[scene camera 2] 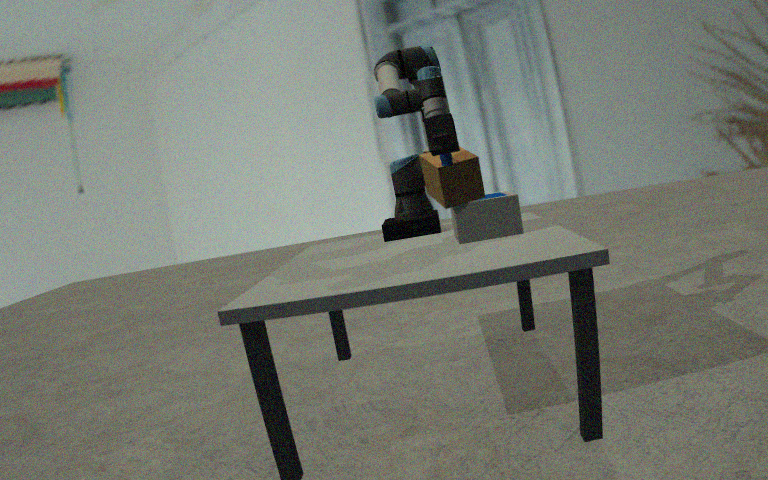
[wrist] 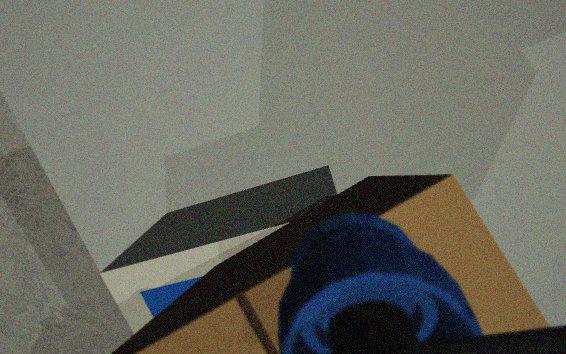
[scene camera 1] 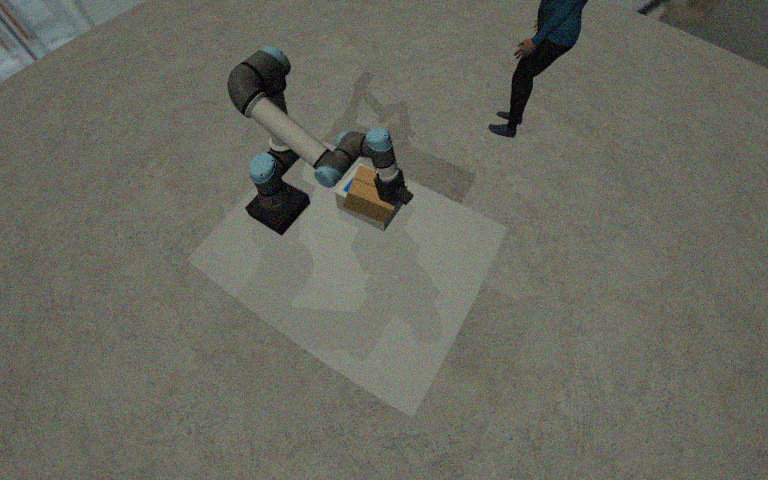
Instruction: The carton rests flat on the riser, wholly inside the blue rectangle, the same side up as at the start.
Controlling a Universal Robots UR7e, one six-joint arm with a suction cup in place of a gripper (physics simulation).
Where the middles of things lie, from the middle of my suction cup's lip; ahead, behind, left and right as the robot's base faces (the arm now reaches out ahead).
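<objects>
With the brown carton (scene camera 2: 459, 183) as my reference, I find my suction cup 100 mm past it, 20 mm to the right of it and 50 mm above it.
</objects>
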